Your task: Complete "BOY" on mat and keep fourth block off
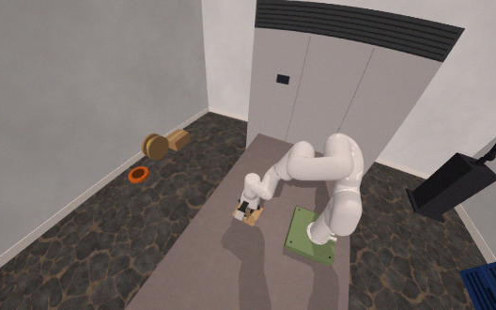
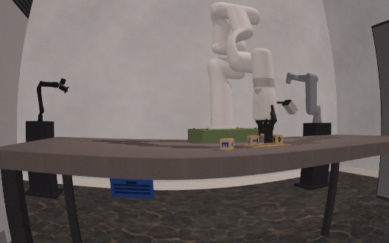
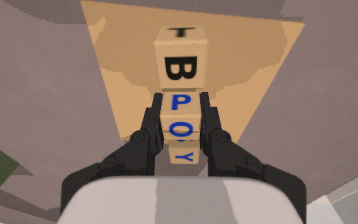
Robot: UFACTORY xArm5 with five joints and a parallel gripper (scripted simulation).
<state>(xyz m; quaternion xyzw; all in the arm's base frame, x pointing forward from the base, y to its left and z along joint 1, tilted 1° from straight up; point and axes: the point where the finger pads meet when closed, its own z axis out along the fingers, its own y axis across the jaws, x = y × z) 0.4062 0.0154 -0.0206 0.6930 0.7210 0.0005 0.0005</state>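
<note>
Right now my hand is 30 mm above the tan mat.
</note>
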